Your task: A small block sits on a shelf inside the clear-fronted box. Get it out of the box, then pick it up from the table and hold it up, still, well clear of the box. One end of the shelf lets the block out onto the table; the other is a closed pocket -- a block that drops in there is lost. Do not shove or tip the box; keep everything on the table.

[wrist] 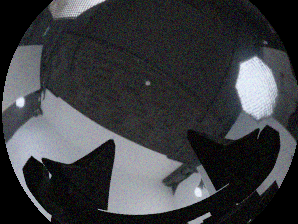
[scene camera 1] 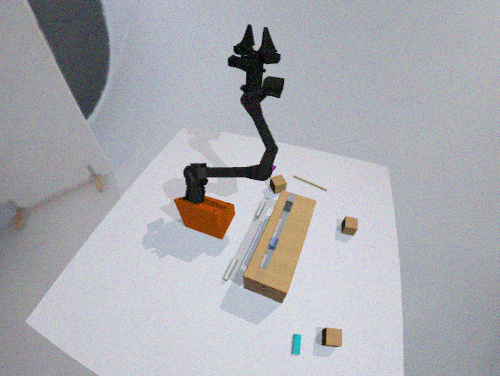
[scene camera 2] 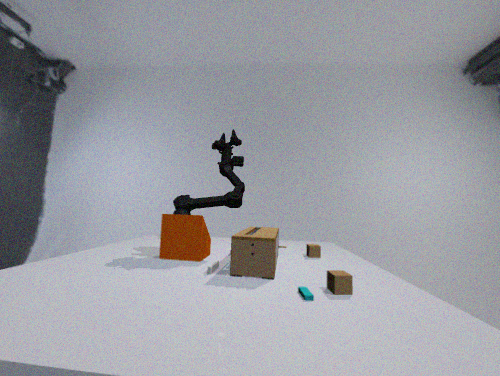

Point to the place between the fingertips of my gripper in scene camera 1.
257,25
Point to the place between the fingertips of my gripper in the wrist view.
At 151,139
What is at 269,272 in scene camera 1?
A tan box.
